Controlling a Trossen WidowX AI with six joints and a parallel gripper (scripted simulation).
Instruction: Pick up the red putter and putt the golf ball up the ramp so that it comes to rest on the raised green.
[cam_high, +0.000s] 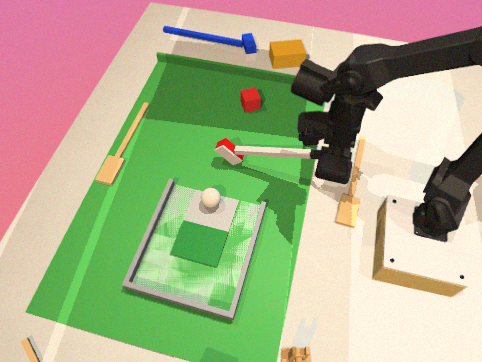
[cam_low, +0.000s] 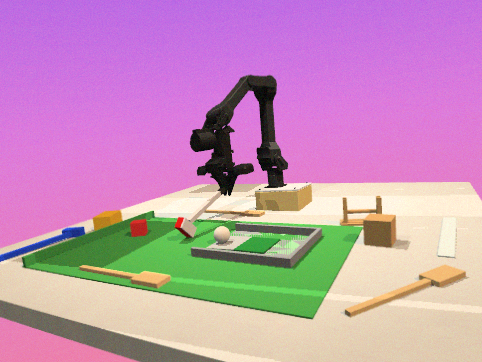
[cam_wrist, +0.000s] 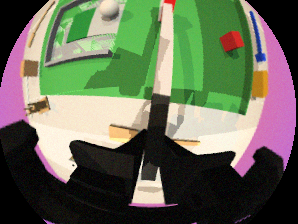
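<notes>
Right now the red putter is 120 mm ahead of my gripper tip and 10 mm below it. From my gripper tip the other things lie so: white golf ball (230 mm ahead, 110 mm to the left, 60 mm below); then green mat (270 mm ahead, 70 mm to the left, 80 mm below); then red cube (220 mm ahead, 190 mm to the right, 50 mm below).
</notes>
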